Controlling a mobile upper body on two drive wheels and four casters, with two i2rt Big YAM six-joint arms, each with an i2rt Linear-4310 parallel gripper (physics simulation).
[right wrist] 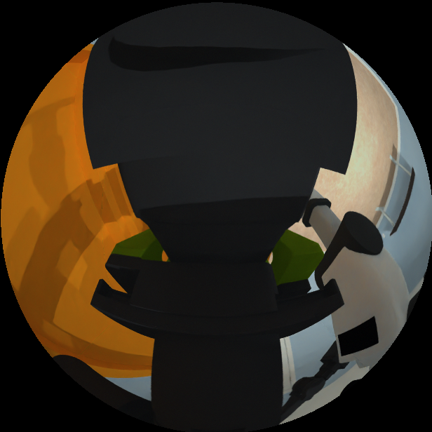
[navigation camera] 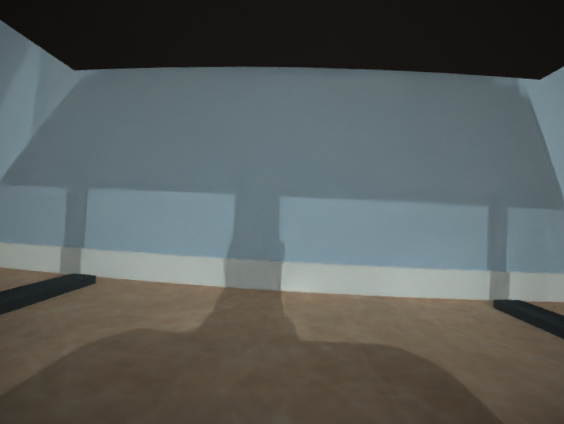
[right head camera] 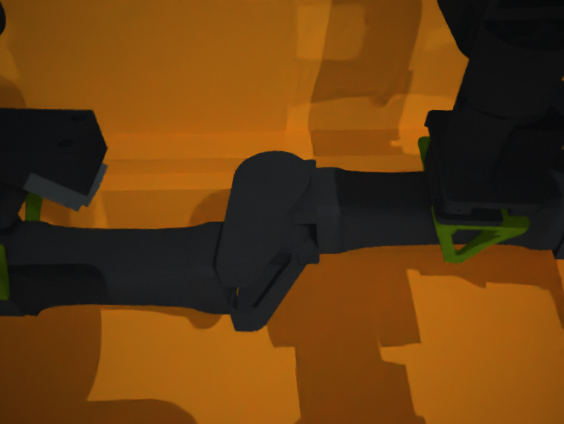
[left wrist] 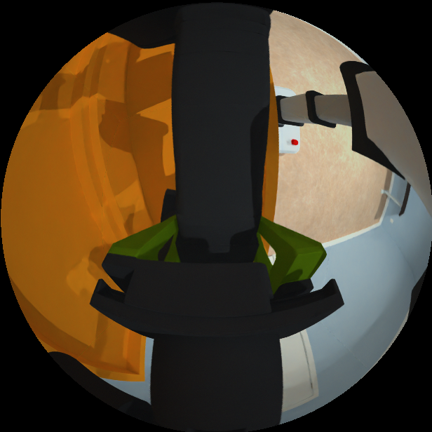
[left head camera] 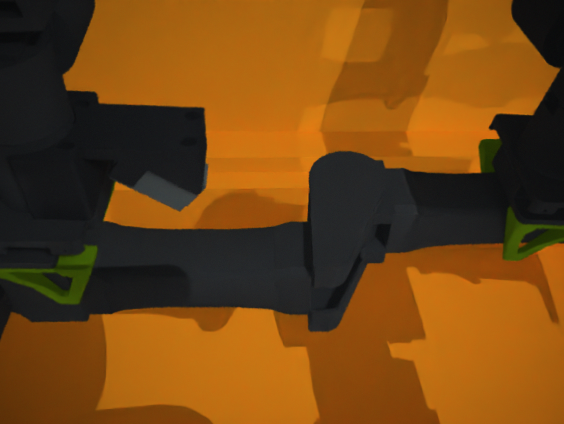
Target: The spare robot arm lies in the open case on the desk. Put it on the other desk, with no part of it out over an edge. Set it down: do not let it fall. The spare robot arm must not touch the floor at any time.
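Places are measured from the left arm's base along level axes (x ahead, y left, z up), in centimetres.
Where they show: left gripper, between the fingertips: [right head camera: 16, 267] [left head camera: 79, 270]; right gripper, between the fingertips: [right head camera: 447, 236] [left head camera: 499, 235].
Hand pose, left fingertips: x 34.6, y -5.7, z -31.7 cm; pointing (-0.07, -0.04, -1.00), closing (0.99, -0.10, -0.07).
After its pixels a point has its place.
The spare robot arm [left head camera: 230, 270] [right head camera: 160, 270] [left wrist: 220, 125] [right wrist: 220, 115], dark grey with a rounded joint at its middle, lies across both head views. It is held raised above the inside of the open orange case [left head camera: 200, 60] {x 66.6, y -15.7, z -35.1 cm} [right head camera: 150, 60] {x 66.6, y -12.4, z -34.6 cm} [left wrist: 35, 190] [right wrist: 25, 200]; shadows fall on the case below it. My left gripper [left head camera: 92, 237] [right head camera: 17, 240] {x 34.6, y -5.7, z -31.7 cm} [left wrist: 216, 217], with green fingers, is shut on its left link. My right gripper [left head camera: 505, 197] [right head camera: 442, 197] [right wrist: 216, 217] is shut on its right link. Both ends are cut off or hidden. The other desk cannot be made out.
The desk's dark underside [navigation camera: 300, 30] spans the navigation view, above two dark foot bars [navigation camera: 50, 291] {x 79.6, y 34.8, z -139.2 cm} [navigation camera: 532, 317] {x 79.9, y -81.6, z -139.1 cm} and a blue wall [navigation camera: 380, 230] {x 97.8, y -52.3, z -120.8 cm}. Tan floor [left wrist: 325, 200] shows beyond the case's side in the left wrist view, with a white box with a red button [left wrist: 294, 142].
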